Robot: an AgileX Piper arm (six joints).
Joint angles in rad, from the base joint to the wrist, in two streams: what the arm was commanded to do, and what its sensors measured. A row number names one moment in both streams.
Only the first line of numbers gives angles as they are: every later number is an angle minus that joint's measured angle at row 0.
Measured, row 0: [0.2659 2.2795 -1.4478 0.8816 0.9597 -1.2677]
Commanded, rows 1 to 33: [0.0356 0.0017 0.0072 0.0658 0.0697 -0.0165]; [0.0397 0.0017 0.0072 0.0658 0.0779 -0.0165]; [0.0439 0.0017 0.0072 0.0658 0.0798 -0.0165]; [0.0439 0.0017 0.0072 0.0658 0.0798 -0.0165]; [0.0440 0.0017 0.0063 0.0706 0.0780 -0.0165]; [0.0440 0.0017 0.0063 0.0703 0.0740 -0.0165]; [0.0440 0.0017 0.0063 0.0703 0.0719 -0.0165]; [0.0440 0.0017 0.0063 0.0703 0.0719 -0.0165]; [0.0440 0.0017 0.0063 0.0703 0.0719 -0.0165]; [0.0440 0.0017 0.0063 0.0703 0.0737 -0.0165]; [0.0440 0.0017 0.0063 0.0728 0.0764 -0.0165]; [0.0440 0.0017 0.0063 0.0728 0.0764 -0.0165]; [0.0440 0.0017 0.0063 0.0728 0.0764 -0.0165]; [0.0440 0.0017 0.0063 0.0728 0.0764 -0.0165]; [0.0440 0.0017 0.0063 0.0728 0.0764 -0.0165]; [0.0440 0.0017 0.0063 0.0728 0.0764 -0.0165]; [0.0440 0.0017 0.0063 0.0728 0.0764 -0.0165]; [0.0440 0.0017 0.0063 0.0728 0.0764 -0.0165]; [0.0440 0.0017 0.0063 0.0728 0.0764 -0.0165]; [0.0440 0.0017 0.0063 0.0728 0.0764 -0.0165]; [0.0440 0.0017 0.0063 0.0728 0.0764 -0.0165]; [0.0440 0.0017 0.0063 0.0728 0.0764 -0.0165]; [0.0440 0.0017 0.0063 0.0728 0.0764 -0.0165]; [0.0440 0.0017 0.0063 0.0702 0.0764 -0.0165]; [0.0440 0.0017 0.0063 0.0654 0.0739 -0.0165]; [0.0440 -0.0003 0.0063 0.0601 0.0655 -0.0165]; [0.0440 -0.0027 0.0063 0.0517 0.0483 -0.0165]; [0.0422 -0.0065 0.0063 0.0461 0.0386 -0.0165]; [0.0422 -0.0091 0.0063 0.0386 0.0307 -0.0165]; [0.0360 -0.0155 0.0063 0.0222 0.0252 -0.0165]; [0.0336 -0.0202 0.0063 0.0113 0.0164 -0.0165]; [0.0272 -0.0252 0.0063 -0.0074 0.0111 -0.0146]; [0.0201 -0.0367 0.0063 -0.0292 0.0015 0.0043]
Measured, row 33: [0.0014 -0.0109 0.0000 -0.0355 -0.0339 -0.0039]
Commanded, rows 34 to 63: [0.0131 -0.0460 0.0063 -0.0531 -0.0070 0.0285]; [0.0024 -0.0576 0.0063 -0.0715 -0.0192 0.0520]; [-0.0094 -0.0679 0.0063 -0.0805 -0.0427 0.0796]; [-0.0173 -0.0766 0.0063 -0.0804 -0.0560 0.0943]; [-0.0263 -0.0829 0.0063 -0.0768 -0.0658 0.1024]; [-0.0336 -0.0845 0.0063 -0.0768 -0.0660 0.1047]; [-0.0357 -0.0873 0.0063 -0.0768 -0.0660 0.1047]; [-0.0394 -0.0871 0.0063 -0.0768 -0.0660 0.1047]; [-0.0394 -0.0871 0.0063 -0.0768 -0.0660 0.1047]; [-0.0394 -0.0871 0.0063 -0.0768 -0.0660 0.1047]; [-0.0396 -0.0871 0.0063 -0.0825 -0.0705 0.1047]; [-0.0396 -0.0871 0.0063 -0.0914 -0.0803 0.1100]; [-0.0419 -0.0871 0.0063 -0.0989 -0.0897 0.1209]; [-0.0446 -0.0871 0.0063 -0.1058 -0.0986 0.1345]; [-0.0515 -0.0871 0.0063 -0.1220 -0.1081 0.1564]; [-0.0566 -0.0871 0.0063 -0.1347 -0.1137 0.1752]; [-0.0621 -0.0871 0.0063 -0.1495 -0.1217 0.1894]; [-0.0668 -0.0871 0.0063 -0.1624 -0.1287 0.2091]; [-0.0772 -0.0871 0.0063 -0.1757 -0.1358 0.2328]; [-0.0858 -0.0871 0.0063 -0.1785 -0.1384 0.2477]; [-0.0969 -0.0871 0.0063 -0.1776 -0.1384 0.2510]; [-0.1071 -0.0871 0.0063 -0.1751 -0.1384 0.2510]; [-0.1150 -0.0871 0.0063 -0.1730 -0.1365 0.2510]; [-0.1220 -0.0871 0.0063 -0.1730 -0.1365 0.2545]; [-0.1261 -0.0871 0.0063 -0.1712 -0.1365 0.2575]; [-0.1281 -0.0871 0.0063 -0.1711 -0.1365 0.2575]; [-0.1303 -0.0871 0.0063 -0.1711 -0.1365 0.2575]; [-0.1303 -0.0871 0.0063 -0.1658 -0.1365 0.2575]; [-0.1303 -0.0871 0.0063 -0.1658 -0.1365 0.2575]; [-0.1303 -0.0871 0.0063 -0.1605 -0.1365 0.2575]
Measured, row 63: [-0.1241 -0.0794 0.0029 -0.1671 -0.1367 0.2559]
